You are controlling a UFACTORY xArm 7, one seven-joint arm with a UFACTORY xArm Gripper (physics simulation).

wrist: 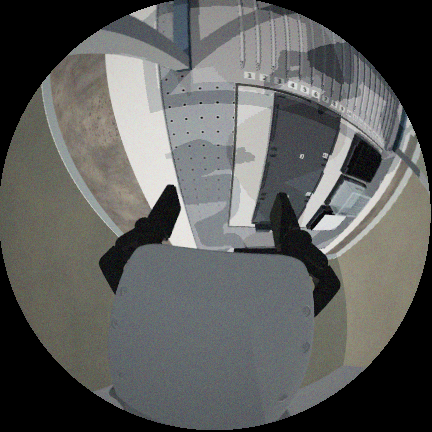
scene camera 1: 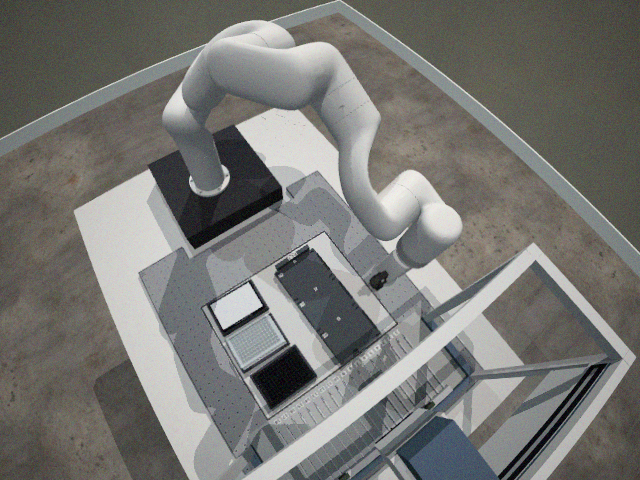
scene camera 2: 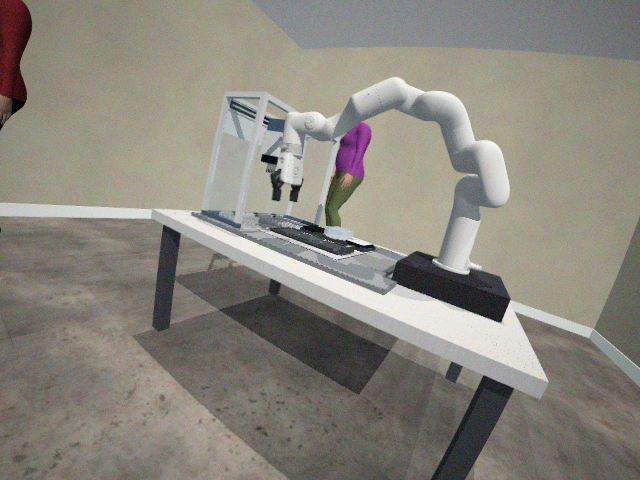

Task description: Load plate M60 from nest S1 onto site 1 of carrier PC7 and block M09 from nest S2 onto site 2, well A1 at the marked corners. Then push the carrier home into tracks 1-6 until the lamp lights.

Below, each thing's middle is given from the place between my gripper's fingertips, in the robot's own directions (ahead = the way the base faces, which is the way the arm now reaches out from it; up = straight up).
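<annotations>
Relative to the long dark carrier (scene camera 1: 345, 328), my hand is 70 mm past it, 130 mm to the left of it and 120 mm above it. The clear well plate (scene camera 1: 260, 338) is 100 mm below my hand, 340 mm to the right of it and 110 mm behind it.
</annotations>
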